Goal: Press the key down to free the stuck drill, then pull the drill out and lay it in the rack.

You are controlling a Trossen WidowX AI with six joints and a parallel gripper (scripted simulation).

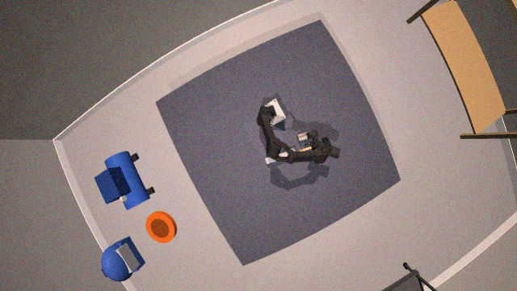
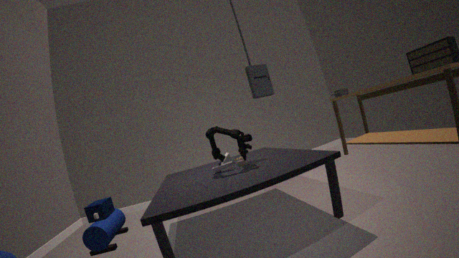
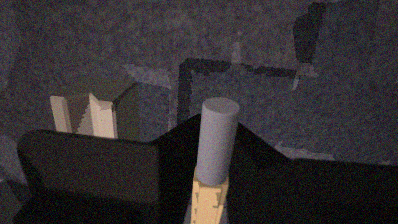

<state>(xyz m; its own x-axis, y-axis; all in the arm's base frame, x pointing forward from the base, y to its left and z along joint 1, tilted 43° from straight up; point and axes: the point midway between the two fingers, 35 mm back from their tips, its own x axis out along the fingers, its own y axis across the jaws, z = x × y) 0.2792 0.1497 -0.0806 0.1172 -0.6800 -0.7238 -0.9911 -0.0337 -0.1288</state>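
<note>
My gripper tip is now 8 cm past the rack, 3 cm to the left of it and 3 cm above it. Round my gripper tip: drill: 4 cm to the right, 3 cm above.
</note>
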